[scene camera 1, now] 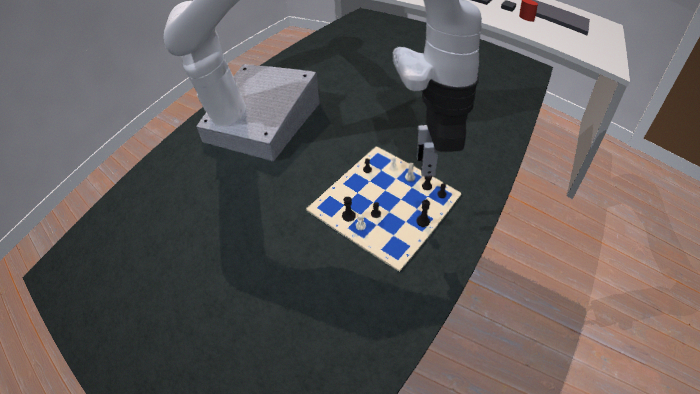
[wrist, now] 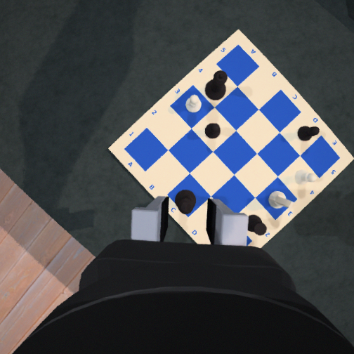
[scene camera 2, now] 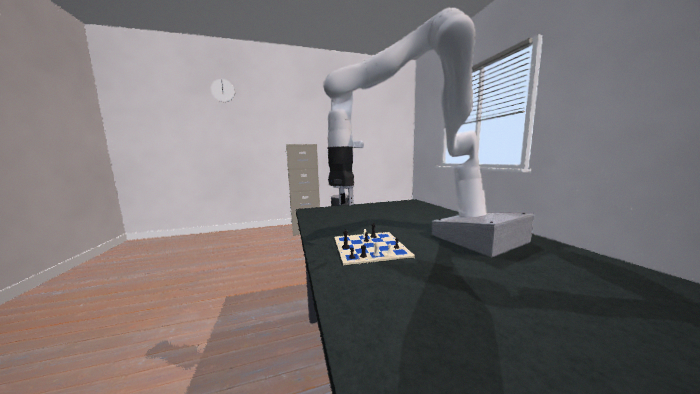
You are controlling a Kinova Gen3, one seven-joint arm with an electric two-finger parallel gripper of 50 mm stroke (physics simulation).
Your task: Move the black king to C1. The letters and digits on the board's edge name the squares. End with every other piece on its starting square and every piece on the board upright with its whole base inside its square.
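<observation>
The black king stands upright on blue square C1, slightly toward the outer edge. Its base looks inside the square. My gripper is partly open, empty and well above the chessboard, clear of the king. Another tall black piece stands on A4. A white pawn is on A3, and a black pawn on B3.
Row E holds a black pawn on E1, a black piece on E2, and white pieces on E3 and E4. A black pawn stands on D5. All look upright. The wrist view hides E1's pawn.
</observation>
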